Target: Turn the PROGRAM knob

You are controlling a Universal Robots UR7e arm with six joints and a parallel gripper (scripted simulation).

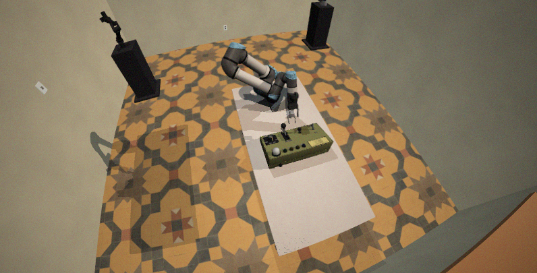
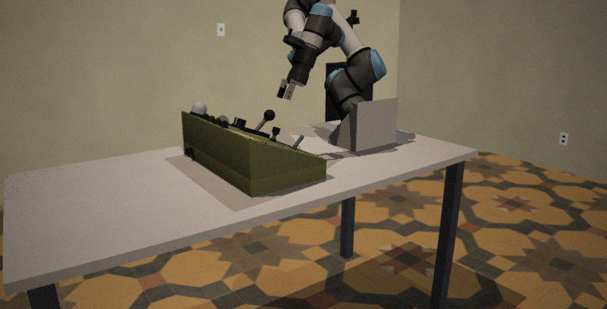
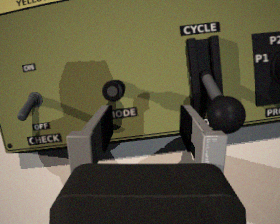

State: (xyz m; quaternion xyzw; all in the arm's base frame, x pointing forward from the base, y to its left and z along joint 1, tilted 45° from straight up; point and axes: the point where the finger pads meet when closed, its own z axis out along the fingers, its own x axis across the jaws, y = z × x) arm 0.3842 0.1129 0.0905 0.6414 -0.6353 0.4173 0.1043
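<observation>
Now: the ball-topped lever 4 cm ahead of my hand, 8 cm to the right of it and 11 cm below it. The rest, counted from my hand: black mode knob: 7 cm ahead, 4 cm to the left, 12 cm below; then thin lever: 7 cm ahead, 16 cm to the left, 13 cm below; then olive console: 10 cm ahead, 2 cm to the right, 15 cm below.
</observation>
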